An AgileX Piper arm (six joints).
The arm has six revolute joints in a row. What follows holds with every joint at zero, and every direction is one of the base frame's. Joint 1 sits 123.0 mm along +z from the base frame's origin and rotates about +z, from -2.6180 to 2.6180 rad. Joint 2 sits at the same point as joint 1 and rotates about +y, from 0.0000 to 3.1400 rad. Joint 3 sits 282.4 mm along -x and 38.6 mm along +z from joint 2 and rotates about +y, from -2.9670 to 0.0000 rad. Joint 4 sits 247.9 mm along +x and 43.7 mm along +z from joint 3 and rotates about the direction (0.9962, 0, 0.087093), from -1.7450 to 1.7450 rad. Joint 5 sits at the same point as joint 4 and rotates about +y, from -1.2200 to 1.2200 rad. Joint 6 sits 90.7 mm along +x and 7.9 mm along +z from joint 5 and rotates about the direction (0.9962, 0, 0.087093), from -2.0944 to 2.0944 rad. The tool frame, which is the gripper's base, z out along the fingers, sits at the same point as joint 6; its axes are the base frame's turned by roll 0.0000, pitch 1.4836 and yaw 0.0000 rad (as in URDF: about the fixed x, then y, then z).
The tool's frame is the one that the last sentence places.
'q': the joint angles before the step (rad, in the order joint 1, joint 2, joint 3, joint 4, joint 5, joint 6). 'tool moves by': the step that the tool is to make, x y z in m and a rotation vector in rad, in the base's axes. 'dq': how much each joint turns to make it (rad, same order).
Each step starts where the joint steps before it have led.
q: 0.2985 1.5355 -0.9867 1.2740 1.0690 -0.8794
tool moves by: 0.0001 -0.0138 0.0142 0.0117 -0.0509 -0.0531
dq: -0.0450 -0.0495 -0.0002 0.0010 -0.0088 0.0002
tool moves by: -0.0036 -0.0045 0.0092 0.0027 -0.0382 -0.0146
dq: -0.0110 -0.0342 0.0002 -0.0039 -0.0067 -0.0020
